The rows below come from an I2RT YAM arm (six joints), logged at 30 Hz.
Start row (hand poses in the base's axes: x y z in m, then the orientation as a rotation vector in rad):
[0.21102, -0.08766, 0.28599, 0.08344, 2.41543, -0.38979]
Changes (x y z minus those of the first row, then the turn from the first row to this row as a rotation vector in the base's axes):
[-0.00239, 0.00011, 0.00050, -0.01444, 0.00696, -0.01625]
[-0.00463, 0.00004, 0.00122, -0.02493, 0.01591, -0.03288]
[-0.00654, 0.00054, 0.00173, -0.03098, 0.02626, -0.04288]
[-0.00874, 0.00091, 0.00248, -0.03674, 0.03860, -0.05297]
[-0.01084, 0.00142, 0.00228, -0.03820, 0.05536, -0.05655]
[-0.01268, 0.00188, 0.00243, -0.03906, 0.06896, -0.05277]
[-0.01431, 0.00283, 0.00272, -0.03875, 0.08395, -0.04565]
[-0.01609, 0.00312, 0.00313, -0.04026, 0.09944, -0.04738]
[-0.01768, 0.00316, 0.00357, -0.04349, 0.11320, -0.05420]
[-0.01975, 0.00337, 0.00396, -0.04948, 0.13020, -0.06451]
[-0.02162, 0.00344, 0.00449, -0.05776, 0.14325, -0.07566]
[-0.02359, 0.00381, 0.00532, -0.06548, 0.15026, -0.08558]
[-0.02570, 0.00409, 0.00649, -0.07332, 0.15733, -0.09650]
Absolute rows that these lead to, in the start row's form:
[0.20863, -0.08755, 0.28649, 0.09551, 2.41983, -0.41553]
[0.20639, -0.08762, 0.28721, 0.10951, 2.42686, -0.43702]
[0.20448, -0.08712, 0.28772, 0.11722, 2.43595, -0.45038]
[0.20228, -0.08675, 0.28847, 0.12488, 2.44700, -0.46376]
[0.20018, -0.08624, 0.28827, 0.12577, 2.46324, -0.46961]
[0.19834, -0.08578, 0.28842, 0.11840, 2.47636, -0.47088]
[0.19671, -0.08483, 0.28871, 0.10715, 2.49102, -0.46937]
[0.19493, -0.08454, 0.28912, 0.10588, 2.50595, -0.47426]
[0.19334, -0.08450, 0.28956, 0.11044, 2.51889, -0.48342]
[0.19127, -0.08429, 0.28995, 0.11756, 2.53437, -0.49816]
[0.18940, -0.08422, 0.29048, 0.12543, 2.54533, -0.51563]
[0.18743, -0.08385, 0.29131, 0.13310, 2.55038, -0.53097]
[0.18532, -0.08357, 0.29248, 0.14199, 2.55536, -0.54698]

